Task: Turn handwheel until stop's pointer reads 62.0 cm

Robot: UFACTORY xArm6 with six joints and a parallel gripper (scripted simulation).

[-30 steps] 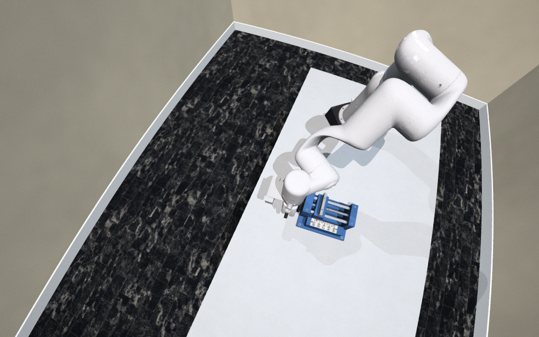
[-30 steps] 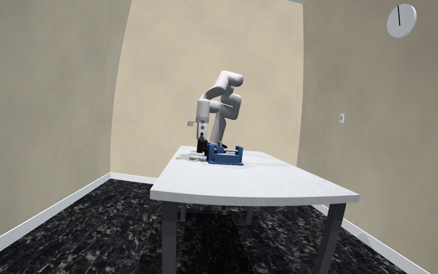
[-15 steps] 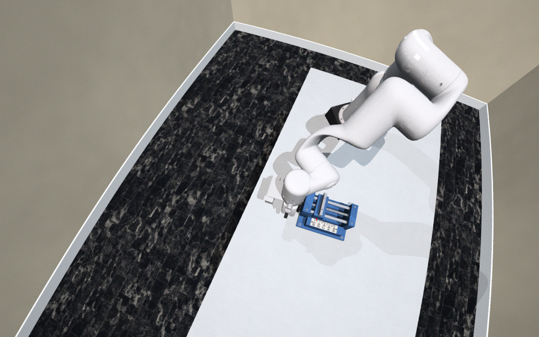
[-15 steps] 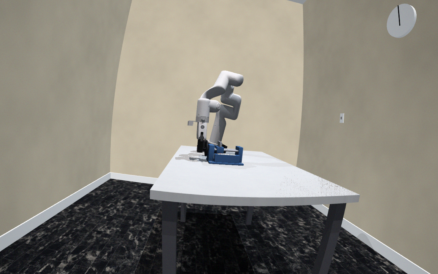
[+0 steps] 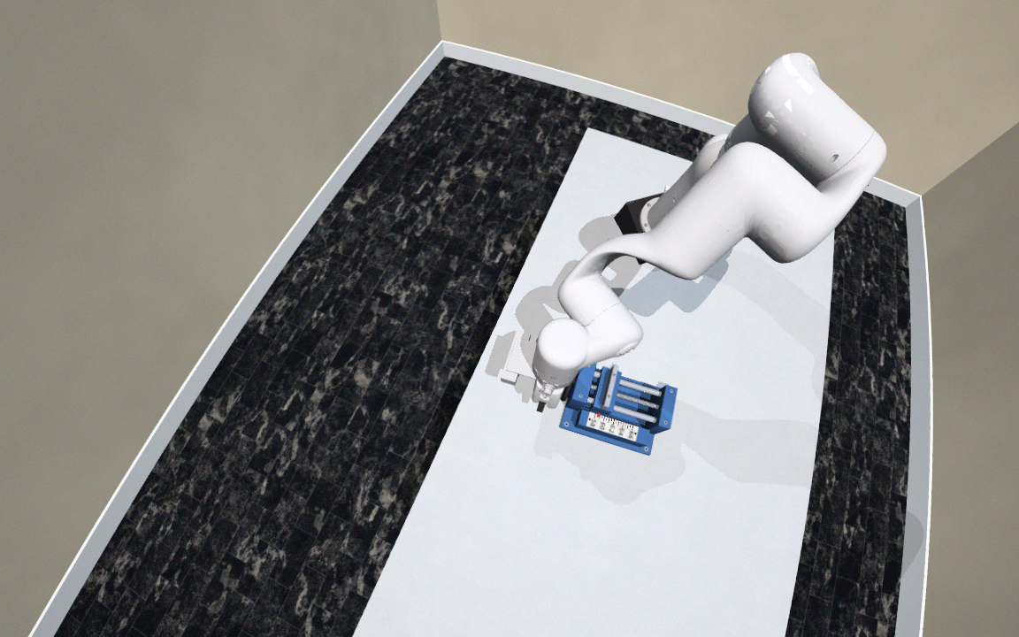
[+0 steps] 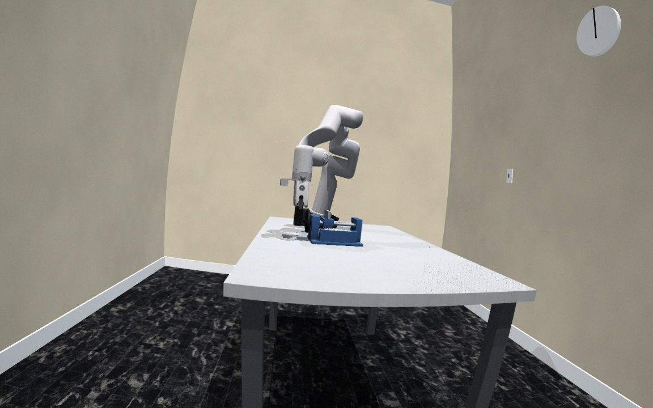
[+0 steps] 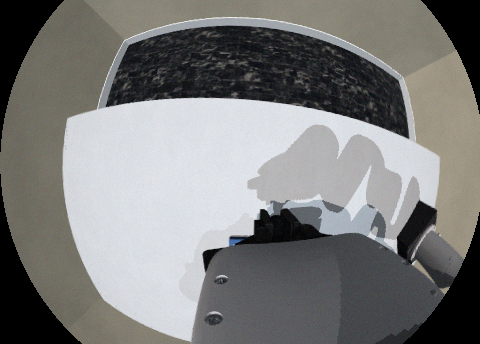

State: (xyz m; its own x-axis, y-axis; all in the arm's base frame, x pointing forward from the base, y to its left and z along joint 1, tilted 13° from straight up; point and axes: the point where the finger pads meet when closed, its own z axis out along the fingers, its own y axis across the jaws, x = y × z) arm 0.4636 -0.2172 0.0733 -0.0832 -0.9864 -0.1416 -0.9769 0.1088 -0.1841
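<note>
Right now my hand is 20 mm to the right of the handwheel and 10 mm past it. Also, from my hand: stop: 120 mm to the left, 10 mm behind, 10 mm above.
</note>
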